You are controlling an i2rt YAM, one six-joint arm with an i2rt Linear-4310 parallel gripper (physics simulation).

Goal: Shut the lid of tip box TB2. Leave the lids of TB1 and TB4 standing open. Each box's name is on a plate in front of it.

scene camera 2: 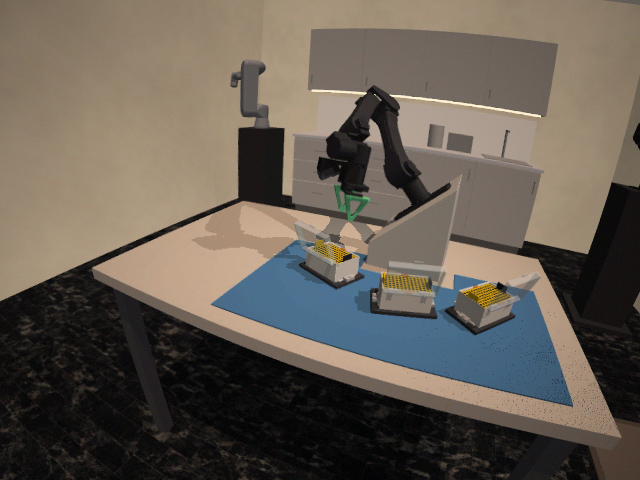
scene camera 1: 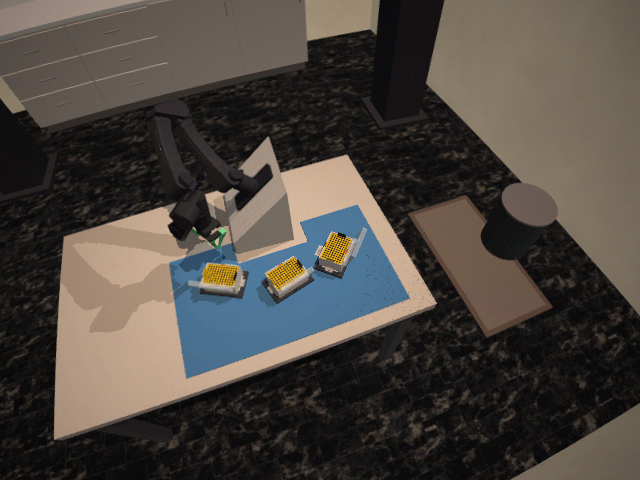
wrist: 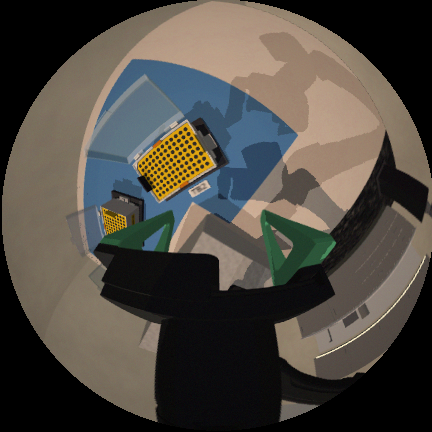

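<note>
Tip box TB2, yellow inside, is the leftmost box in the scene views. Its clear lid stands open, leaning away from the name plate, which reads TB2. The middle box and right box also have open lids; their names cannot be read. My gripper is open, green fingers wide apart with nothing between them. It hangs above the table, behind TB2 and apart from it.
The boxes stand on a blue mat on the table. A pale wedge-shaped mount bears the arm and rises behind the boxes, close to the middle one.
</note>
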